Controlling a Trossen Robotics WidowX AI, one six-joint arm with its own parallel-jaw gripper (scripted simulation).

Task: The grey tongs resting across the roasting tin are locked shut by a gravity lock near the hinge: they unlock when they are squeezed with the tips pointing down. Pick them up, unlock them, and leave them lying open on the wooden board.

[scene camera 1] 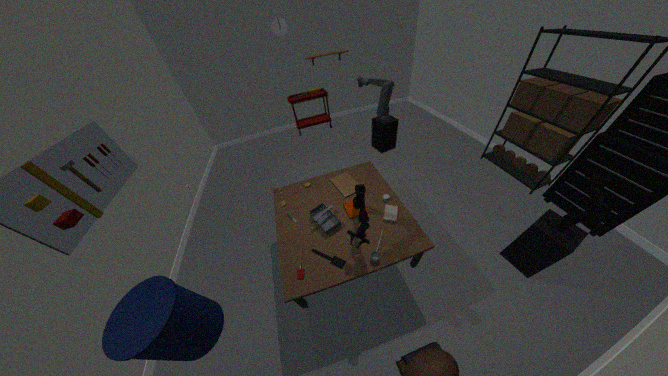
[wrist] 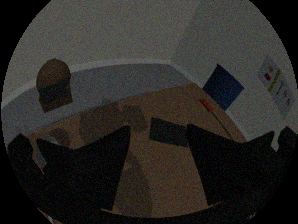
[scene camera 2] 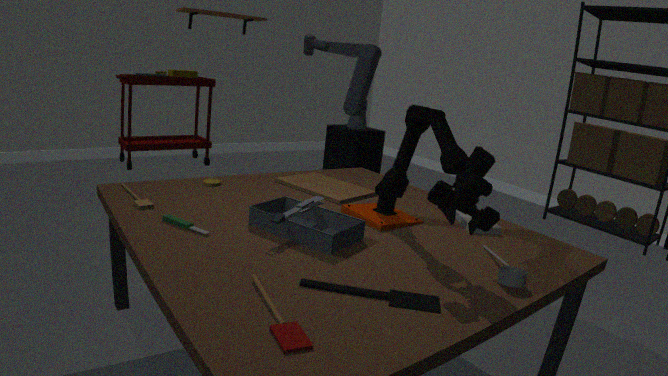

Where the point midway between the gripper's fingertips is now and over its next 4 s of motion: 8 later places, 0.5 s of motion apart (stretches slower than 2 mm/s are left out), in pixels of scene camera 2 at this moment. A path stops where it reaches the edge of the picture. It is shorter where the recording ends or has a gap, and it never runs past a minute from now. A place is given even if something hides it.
My gripper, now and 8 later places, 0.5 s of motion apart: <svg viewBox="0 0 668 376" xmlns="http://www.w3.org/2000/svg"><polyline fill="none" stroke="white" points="462,228 350,224 302,202 298,202 294,207 290,213 286,219 285,221 287,211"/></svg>
